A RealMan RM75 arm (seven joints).
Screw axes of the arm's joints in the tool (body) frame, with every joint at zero. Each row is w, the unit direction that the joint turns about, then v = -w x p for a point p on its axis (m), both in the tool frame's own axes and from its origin. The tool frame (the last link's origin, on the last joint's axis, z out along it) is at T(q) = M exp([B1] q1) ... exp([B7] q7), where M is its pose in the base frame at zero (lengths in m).
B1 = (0, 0, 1, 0.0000, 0.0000, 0.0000)
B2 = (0, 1, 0, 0.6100, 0.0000, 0.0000)
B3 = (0, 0, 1, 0.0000, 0.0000, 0.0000)
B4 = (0, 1, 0, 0.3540, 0.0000, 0.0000)
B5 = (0, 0, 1, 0.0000, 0.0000, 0.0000)
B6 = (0, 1, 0, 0.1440, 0.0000, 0.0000)
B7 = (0, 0, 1, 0.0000, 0.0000, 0.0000)
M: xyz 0.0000 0.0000 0.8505 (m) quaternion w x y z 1 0 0 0
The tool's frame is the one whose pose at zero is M.
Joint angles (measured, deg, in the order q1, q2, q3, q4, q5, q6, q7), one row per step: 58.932 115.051 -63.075 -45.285 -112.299 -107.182 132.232; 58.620 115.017 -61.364 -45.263 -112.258 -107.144 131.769; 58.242 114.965 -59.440 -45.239 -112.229 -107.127 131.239; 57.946 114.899 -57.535 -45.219 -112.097 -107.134 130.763; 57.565 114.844 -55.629 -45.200 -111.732 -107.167 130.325; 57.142 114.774 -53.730 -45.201 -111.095 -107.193 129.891; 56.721 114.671 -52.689 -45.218 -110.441 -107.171 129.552; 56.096 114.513 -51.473 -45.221 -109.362 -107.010 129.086
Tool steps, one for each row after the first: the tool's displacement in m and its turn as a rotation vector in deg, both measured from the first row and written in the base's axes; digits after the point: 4 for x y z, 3 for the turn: 0.0009 0.0024 0.0037 0.942 1.501 -0.634; 0.0024 0.0050 0.0081 2.017 3.150 -1.357; 0.0034 0.0077 0.0127 3.075 4.847 -2.025; 0.0045 0.0100 0.0175 4.099 6.754 -2.795; 0.0054 0.0122 0.0227 5.166 8.904 -3.573; 0.0067 0.0134 0.0264 5.894 10.369 -4.067; 0.0085 0.0150 0.0312 6.942 12.383 -4.737
